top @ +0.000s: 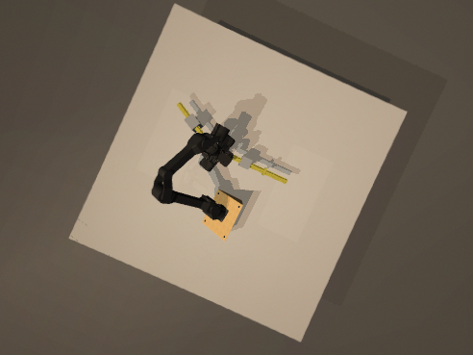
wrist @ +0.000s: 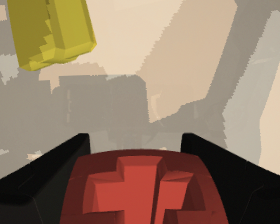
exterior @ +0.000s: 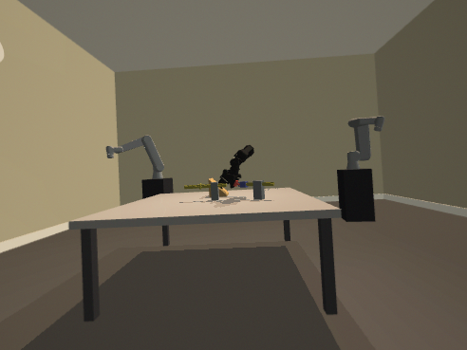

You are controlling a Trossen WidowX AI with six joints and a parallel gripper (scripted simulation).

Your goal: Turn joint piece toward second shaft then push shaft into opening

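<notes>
The red joint piece lies 20 mm to the left of my gripper tip and 30 mm above it.
</notes>
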